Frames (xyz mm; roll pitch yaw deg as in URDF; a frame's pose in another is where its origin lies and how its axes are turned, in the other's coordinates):
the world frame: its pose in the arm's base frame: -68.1 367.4 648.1 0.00 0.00 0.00
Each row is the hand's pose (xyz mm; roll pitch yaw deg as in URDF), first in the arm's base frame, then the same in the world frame.
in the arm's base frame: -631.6 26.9 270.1 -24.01 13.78 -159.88
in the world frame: -563.5 -340.5 -378.0 -24.01 13.78 -159.88
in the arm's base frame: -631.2 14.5 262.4 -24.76 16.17 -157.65
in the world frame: -563.1 -352.9 -385.7 -24.76 16.17 -157.65
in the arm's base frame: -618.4 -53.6 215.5 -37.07 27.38 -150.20
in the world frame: -550.3 -421.0 -432.6 -37.07 27.38 -150.20
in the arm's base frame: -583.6 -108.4 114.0 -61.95 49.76 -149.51
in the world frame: -515.5 -475.8 -534.1 -61.95 49.76 -149.51
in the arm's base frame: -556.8 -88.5 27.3 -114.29 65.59 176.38
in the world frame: -488.7 -455.9 -620.8 -114.29 65.59 176.38
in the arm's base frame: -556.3 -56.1 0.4 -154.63 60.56 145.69
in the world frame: -488.2 -423.5 -647.7 -154.63 60.56 145.69
